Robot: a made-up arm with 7 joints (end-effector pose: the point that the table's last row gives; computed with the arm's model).
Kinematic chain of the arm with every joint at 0, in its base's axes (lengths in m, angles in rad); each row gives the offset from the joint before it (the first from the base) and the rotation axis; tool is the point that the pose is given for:
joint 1: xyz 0 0 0.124 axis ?
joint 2: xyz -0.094 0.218 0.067 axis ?
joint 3: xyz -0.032 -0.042 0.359 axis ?
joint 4: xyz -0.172 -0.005 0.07 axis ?
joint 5: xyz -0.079 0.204 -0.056 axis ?
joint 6: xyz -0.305 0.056 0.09 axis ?
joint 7: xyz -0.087 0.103 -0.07 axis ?
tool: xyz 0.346 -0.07 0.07
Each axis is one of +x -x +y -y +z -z.
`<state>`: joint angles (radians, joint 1 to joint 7).
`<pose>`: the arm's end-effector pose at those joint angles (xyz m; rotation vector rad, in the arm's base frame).
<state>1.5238 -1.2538 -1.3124 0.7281 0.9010 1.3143 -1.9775</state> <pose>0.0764 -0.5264 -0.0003 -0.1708 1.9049 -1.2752</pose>
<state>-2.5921 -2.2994 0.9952 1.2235 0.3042 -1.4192 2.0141</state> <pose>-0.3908 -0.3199 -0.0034 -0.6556 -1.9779 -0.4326</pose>
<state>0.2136 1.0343 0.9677 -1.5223 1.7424 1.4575 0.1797</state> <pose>-0.1371 0.0566 0.6054 2.3616 -1.0534 -0.4434</pose>
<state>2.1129 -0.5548 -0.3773 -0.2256 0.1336 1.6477 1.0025</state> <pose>0.8395 -0.0408 0.2824 0.3793 0.8883 -0.7151</pose>
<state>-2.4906 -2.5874 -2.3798 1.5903 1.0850 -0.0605 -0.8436</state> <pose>-0.5990 0.5367 -0.0703 -0.0795 -1.0573 1.3139</pose>
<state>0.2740 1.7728 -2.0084 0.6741 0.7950 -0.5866 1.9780</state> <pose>0.2792 0.8032 0.7568 -2.8663 0.4823 -0.6568</pose>
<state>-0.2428 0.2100 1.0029 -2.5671 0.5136 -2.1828 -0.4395</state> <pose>-0.1939 -0.2096 0.9772 0.4203 -1.4180 -1.0250</pose>
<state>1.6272 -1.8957 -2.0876 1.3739 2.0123 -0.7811 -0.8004</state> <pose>0.6389 0.1401 -0.0941 2.2927 1.2583 -1.1564</pose>
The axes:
joint 1: +y
joint 2: -z
joint 3: +x
joint 4: -y
joint 5: +z
joint 6: -y
joint 7: -z

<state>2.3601 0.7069 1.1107 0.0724 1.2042 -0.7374 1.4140</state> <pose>0.5460 0.1538 0.2442 -0.7403 2.2106 -0.9436</pose>
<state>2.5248 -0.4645 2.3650 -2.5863 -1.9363 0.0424 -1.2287</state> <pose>0.8652 -0.0939 -0.1465 -2.1912 -0.8670 -0.6654</pose>
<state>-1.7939 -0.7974 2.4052 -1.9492 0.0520 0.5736 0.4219</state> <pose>-0.3818 0.0174 0.1623 -0.4716 0.6255 1.8020</pose>
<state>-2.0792 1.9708 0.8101 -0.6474 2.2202 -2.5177 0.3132</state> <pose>-0.1162 0.3175 -0.0776 -0.3560 -0.6294 -0.5158</pose>
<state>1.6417 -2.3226 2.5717 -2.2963 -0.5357 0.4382 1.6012</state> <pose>0.1220 0.6997 -0.0959 -0.8818 -0.9333 -2.5038</pose>
